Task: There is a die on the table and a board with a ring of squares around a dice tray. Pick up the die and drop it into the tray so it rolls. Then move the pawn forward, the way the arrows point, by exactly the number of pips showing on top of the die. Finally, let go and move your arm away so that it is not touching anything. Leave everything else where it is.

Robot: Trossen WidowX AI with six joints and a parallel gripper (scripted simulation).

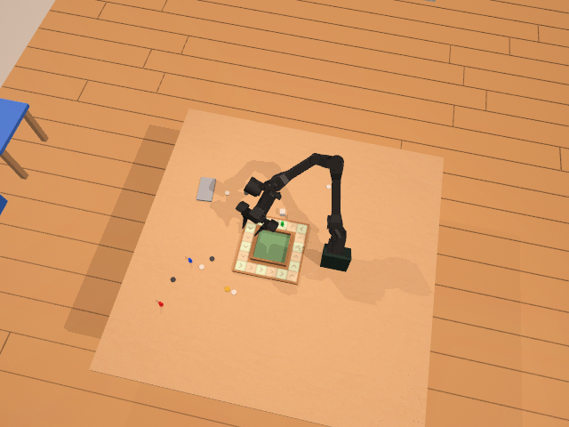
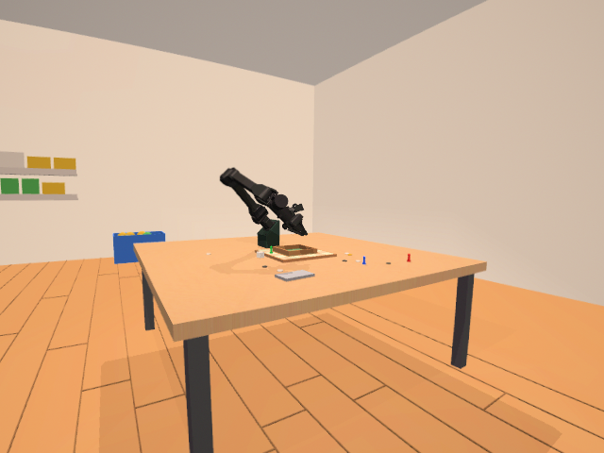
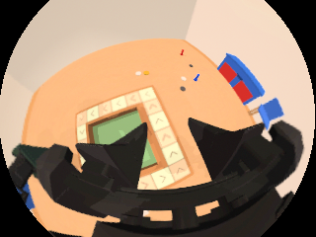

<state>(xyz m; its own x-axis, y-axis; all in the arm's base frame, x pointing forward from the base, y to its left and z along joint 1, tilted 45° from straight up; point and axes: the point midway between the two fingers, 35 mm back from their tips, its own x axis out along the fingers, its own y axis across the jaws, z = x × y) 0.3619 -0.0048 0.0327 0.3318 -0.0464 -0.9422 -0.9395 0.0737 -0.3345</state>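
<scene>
The green pawn is 130 mm behind my gripper tip, 110 mm to the right of it and 80 mm below it. From my gripper tip the other things lie so: blue pawn (220 mm ahead, 150 mm to the left, 90 mm below); white die (110 mm behind, 170 mm to the right, 90 mm below); yellow disc (40 mm ahead, 230 mm to the left, 100 mm below).
</scene>
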